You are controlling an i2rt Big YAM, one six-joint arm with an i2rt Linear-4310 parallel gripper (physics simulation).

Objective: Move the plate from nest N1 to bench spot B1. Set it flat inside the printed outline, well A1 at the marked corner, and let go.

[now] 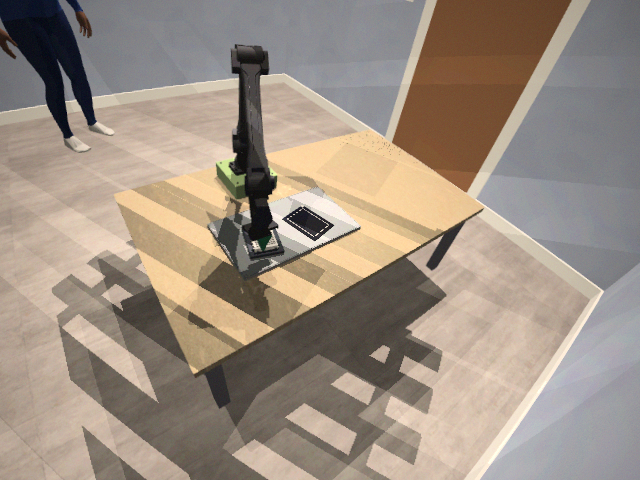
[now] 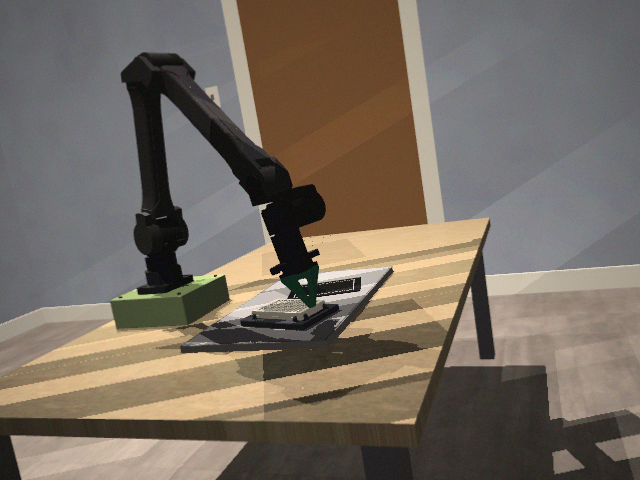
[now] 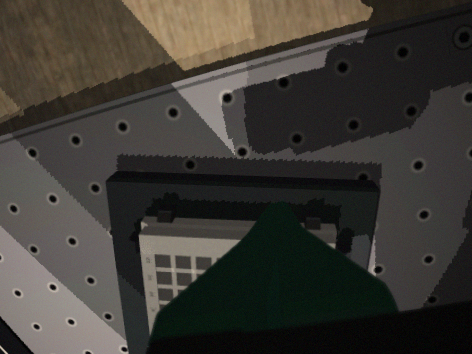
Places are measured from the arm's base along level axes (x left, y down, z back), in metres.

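Pixels of known places: gripper, between the fingertips: (image 1: 262, 250) (image 2: 312, 307) (image 3: 280, 215); arm's base, origin of its link: (image 1: 244, 167) (image 2: 166, 287).
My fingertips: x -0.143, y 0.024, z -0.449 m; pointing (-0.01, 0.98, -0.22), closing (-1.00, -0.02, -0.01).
Note:
Ahead of a thing's pixels: the offset from my fingertips to its top centre. "*": to the spot under its first point. Level surfaces: height alone.
The white well plate @(dz +0.070, dx +0.035, dy +0.005 m) (image 1: 271, 245) (image 2: 282, 308) (image 3: 175, 247) lies flat in its dark nest frame @(* dz -0.011, dx +0.065, dy +0.019 m) (image 1: 280, 249) (image 2: 320, 315) (image 3: 122, 211) on the near-left part of the grey perforated board (image 1: 339, 220) (image 2: 372, 280) (image 3: 147, 140). My gripper (image 1: 264, 240) (image 2: 310, 300) (image 3: 280, 215) points down over the plate's far end. Its green fingers are pressed together into one tip, with nothing between them. The tip is at the plate's top, and contact cannot be told. The dark bench spot with a dashed outline (image 1: 292, 214) (image 2: 355, 284) lies on the same board, to the right of the nest.
The board lies on a wooden table @(dy +0.044 m) (image 1: 390, 190) (image 2: 423, 295). The arm's green base (image 1: 231, 180) (image 2: 170, 305) stands behind the board. A person (image 1: 87, 95) stands far off at the left. A brown door (image 2: 332, 119) is behind the table.

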